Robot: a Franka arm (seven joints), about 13 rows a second.
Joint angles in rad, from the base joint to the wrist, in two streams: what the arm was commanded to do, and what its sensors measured. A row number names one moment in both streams.
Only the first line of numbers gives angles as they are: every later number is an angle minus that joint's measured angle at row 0.
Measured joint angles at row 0:
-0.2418, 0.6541, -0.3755, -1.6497, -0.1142, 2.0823, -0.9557
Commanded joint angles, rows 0 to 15:
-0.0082, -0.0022, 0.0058, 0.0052, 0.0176, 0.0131, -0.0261
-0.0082, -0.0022, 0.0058, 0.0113, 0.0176, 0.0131, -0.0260
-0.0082, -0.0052, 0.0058, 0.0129, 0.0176, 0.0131, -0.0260
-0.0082, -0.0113, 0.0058, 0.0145, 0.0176, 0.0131, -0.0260
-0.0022, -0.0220, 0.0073, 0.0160, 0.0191, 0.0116, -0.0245
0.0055, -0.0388, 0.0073, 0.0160, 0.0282, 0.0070, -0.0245
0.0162, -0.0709, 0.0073, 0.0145, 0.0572, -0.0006, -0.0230
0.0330, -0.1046, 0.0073, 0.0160, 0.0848, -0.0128, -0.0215
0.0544, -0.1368, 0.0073, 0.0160, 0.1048, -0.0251, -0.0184
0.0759, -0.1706, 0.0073, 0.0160, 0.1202, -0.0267, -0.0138
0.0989, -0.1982, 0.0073, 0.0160, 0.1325, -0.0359, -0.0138
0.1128, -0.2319, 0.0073, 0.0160, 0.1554, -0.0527, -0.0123
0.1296, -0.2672, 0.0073, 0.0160, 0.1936, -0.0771, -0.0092
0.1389, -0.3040, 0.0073, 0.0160, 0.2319, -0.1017, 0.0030
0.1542, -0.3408, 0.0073, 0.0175, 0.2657, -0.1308, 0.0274
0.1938, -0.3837, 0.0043, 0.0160, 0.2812, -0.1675, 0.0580
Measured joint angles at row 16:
0.1504, -0.2887, 0.0088, 0.0475, 0.2342, -0.1124, 0.0185
